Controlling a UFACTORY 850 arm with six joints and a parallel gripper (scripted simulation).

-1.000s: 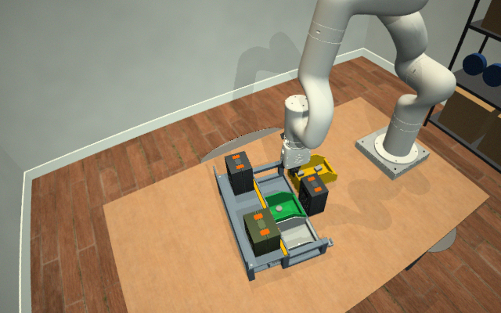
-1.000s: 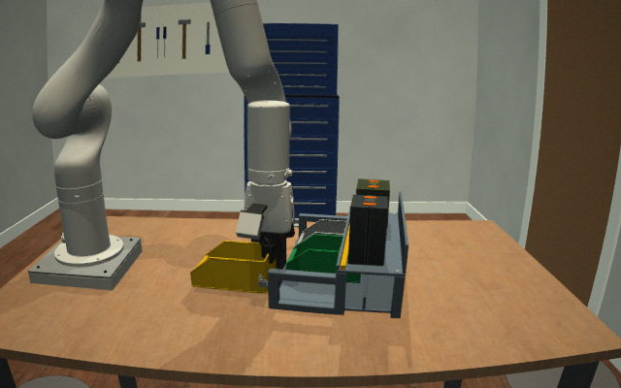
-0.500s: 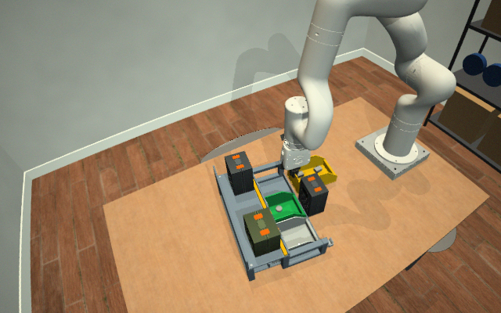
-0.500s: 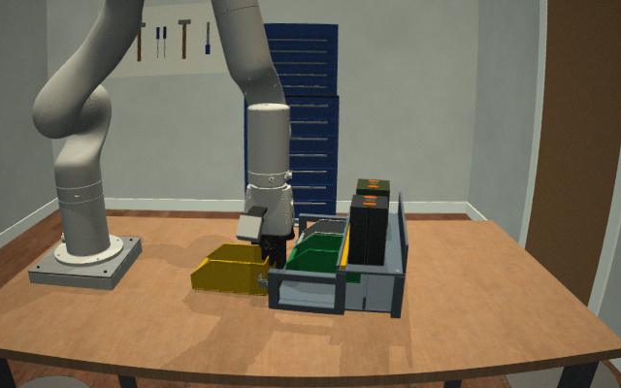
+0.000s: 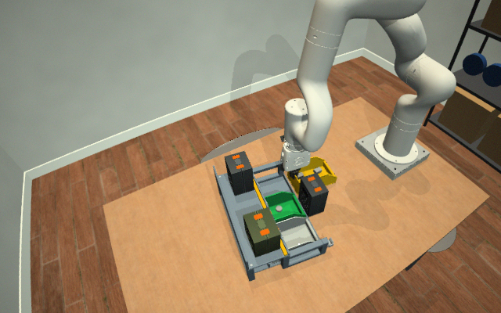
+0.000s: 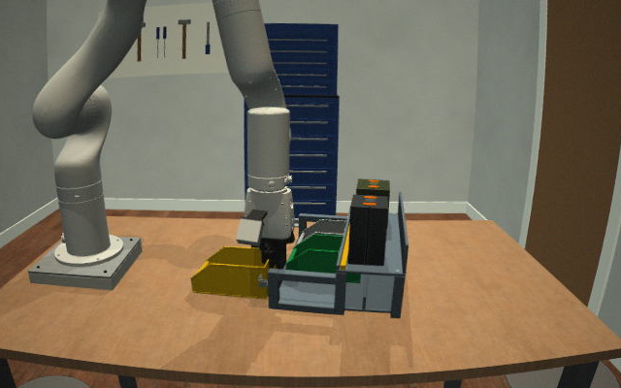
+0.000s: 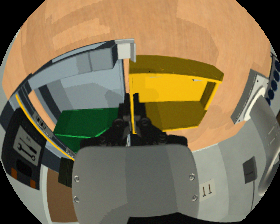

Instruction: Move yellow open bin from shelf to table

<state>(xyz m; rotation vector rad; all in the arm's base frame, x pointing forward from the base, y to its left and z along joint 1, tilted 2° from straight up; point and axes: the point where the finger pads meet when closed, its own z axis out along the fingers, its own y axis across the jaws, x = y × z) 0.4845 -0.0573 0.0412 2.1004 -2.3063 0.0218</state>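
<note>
My gripper is now 80 mm past the yellow bin, 10 mm to the right of it and 40 mm above it. The rest, counted from my hand: grey bin 130 mm ahead, 210 mm to the left, 40 mm below; olive box 230 mm ahead, 200 mm to the left, 70 mm above; green bin 120 mm ahead, 100 mm to the left, 40 mm below.
</note>
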